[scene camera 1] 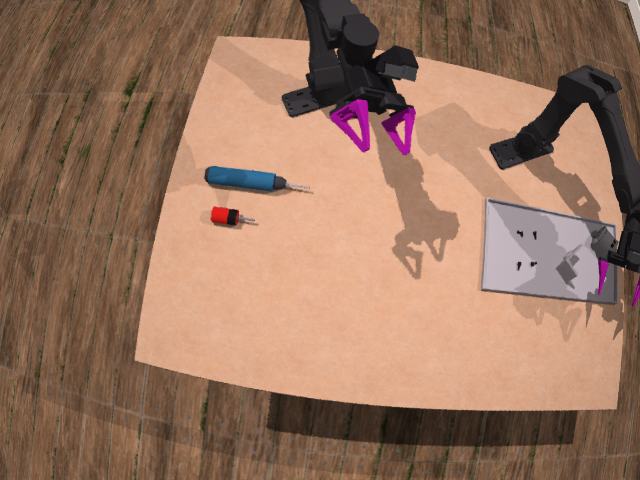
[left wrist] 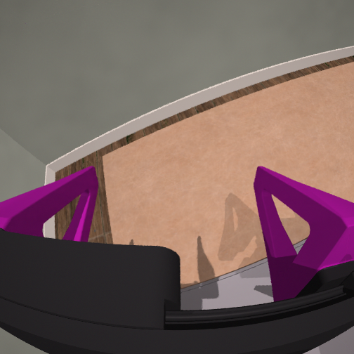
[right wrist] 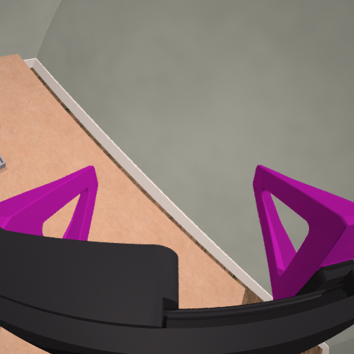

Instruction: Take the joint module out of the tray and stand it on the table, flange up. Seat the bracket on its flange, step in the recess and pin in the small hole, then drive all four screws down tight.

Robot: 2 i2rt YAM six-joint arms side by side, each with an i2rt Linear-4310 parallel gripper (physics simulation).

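Frame: origin at the left arm's base, x ahead, y left, z up, level; centimetres.
Seen in the pictures: left gripper, fingertip midpoint: point(scene camera 1: 615, 300); right gripper, fingertip midpoint: point(scene camera 1: 387, 152); left arm's base, link origin: point(scene camera 1: 522, 149); right arm's base, link origin: point(scene camera 1: 323, 95).
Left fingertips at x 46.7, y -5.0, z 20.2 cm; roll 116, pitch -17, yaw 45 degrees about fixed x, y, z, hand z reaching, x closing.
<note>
Pixels of each thing's middle, then the offset from my left fingertips to it. "pt": a spot on its surface instead. Level surfaces: height alone.
- grey joint module, body centre: point(scene camera 1: 604, 241) dx -14.4, dy +15.3, dz -16.6 cm
- tray, surface spot: point(scene camera 1: 484, 248) pt dx -26.6, dy -19.2, dz -18.9 cm
- grey bracket, body centre: point(scene camera 1: 573, 262) dx -13.6, dy +2.2, dz -16.2 cm
- blue electric screwdriver, body centre: point(scene camera 1: 255, 180) dx -59.1, dy -61.6, dz -18.1 cm
- table, surface height: dz -20.2 cm
- black driver, body centre: point(scene camera 1: 233, 217) dx -52.8, dy -68.9, dz -18.4 cm
The grey joint module point(scene camera 1: 602, 241) is in the right end of the tray point(scene camera 1: 483, 248), partly hidden by my left arm. The grey bracket point(scene camera 1: 567, 268) lies tilted in the tray, left of the module. Several small black screws point(scene camera 1: 534, 235) lie in the tray's left half. My left gripper point(scene camera 1: 618, 298) point(left wrist: 175, 174) is open and empty, above the tray's right end, with its fingers near the module in scene camera 1. My right gripper point(scene camera 1: 385, 151) point(right wrist: 175, 174) is open and empty, above the table's back part, far left of the tray.
A blue electric screwdriver point(scene camera 1: 241, 178) lies on the table point(scene camera 1: 310, 320) at the left, bit pointing right. A shorter red and black driver point(scene camera 1: 224, 215) lies just below it in the picture. The arm bases stand along the table's back edge.
</note>
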